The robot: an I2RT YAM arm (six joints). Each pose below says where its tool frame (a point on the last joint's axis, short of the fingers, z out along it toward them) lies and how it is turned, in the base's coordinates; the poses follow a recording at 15 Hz.
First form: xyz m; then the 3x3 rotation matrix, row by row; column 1 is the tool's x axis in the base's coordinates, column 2 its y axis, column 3 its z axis. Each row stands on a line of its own.
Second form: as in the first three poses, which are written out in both.
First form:
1:
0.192 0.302 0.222
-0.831 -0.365 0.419
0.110 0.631 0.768
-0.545 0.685 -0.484
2:
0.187 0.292 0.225
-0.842 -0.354 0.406
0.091 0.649 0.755
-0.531 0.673 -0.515
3:
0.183 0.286 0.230
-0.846 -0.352 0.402
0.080 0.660 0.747
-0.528 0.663 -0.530
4:
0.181 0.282 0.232
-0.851 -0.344 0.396
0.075 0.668 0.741
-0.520 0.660 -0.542
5:
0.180 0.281 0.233
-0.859 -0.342 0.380
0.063 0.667 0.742
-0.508 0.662 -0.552
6:
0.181 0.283 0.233
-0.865 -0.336 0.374
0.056 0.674 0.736
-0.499 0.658 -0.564
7:
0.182 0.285 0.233
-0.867 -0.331 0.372
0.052 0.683 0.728
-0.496 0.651 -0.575
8:
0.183 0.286 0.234
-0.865 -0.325 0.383
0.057 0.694 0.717
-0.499 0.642 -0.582
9:
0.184 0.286 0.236
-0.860 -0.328 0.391
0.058 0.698 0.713
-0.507 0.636 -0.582
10:
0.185 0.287 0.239
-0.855 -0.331 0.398
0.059 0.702 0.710
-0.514 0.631 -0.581
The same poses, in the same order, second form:
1:
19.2 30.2 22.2
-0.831 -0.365 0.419
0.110 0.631 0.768
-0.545 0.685 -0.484

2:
18.7 29.2 22.5
-0.842 -0.354 0.406
0.091 0.649 0.755
-0.531 0.673 -0.515

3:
18.3 28.6 23.0
-0.846 -0.352 0.402
0.080 0.660 0.747
-0.528 0.663 -0.530

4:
18.1 28.2 23.2
-0.851 -0.344 0.396
0.075 0.668 0.741
-0.520 0.660 -0.542

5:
18.0 28.1 23.3
-0.859 -0.342 0.380
0.063 0.667 0.742
-0.508 0.662 -0.552

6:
18.1 28.3 23.3
-0.865 -0.336 0.374
0.056 0.674 0.736
-0.499 0.658 -0.564

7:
18.2 28.5 23.3
-0.867 -0.331 0.372
0.052 0.683 0.728
-0.496 0.651 -0.575

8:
18.3 28.6 23.4
-0.865 -0.325 0.383
0.057 0.694 0.717
-0.499 0.642 -0.582

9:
18.4 28.6 23.6
-0.860 -0.328 0.391
0.058 0.698 0.713
-0.507 0.636 -0.582

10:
18.5 28.7 23.9
-0.855 -0.331 0.398
0.059 0.702 0.710
-0.514 0.631 -0.581

